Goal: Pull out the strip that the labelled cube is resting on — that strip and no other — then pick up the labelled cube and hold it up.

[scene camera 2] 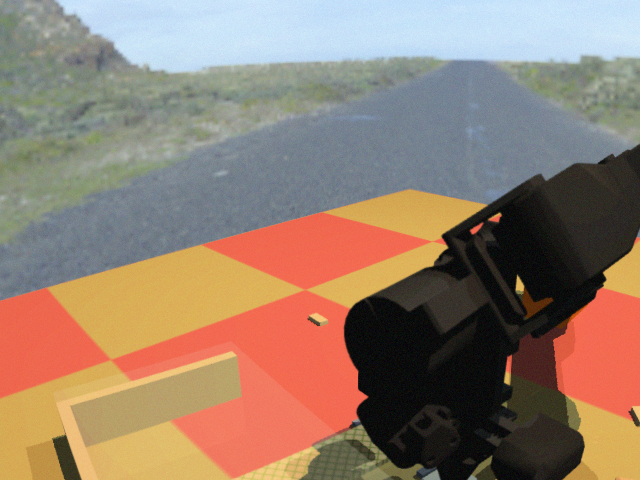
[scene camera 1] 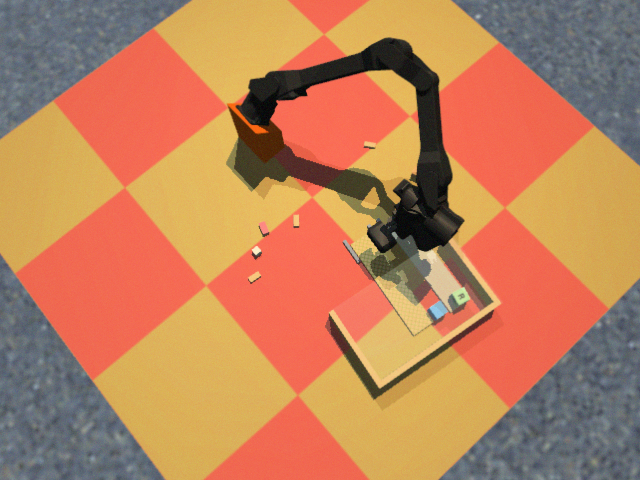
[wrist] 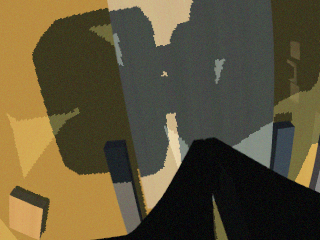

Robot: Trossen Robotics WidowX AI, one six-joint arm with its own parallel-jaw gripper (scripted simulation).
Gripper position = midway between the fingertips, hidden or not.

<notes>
I see my gripper (scene camera 1: 403,230).
My gripper is seen too in the wrist view (wrist: 204,149).
</notes>
